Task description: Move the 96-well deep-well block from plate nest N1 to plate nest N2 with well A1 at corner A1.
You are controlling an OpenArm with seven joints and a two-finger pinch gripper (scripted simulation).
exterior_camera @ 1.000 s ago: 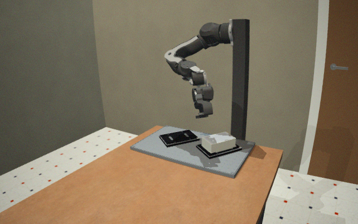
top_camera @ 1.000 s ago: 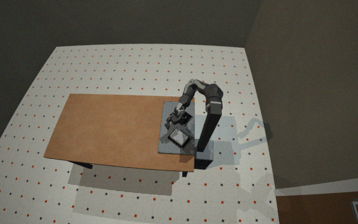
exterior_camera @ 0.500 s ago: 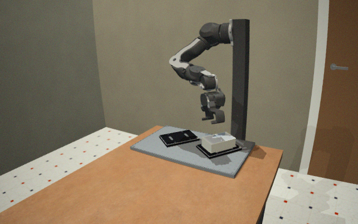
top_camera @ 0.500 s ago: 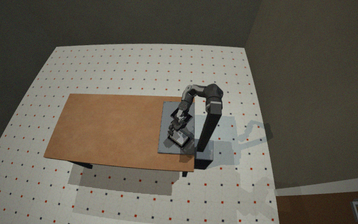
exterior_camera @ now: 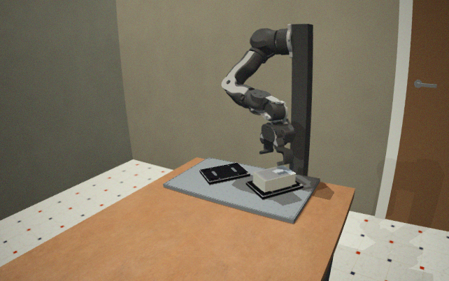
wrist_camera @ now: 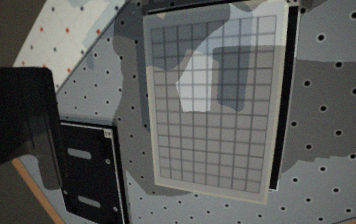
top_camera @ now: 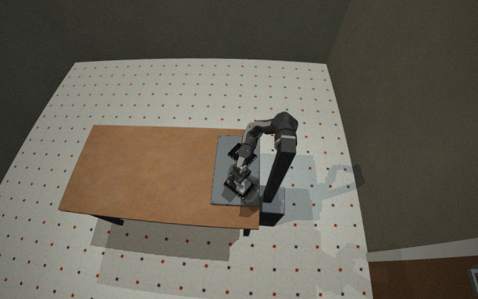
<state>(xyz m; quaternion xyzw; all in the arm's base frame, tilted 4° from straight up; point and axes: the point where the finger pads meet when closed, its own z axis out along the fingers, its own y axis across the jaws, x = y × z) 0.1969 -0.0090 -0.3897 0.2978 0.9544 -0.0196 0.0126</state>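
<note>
Right now the deep-well block is 70 mm below my hand. Also, from my hand: plate nest N1: 100 mm below; then A1 label: 30 mm behind, 90 mm to the left, 90 mm below; then plate nest N2: 210 mm to the right, 100 mm below.
</note>
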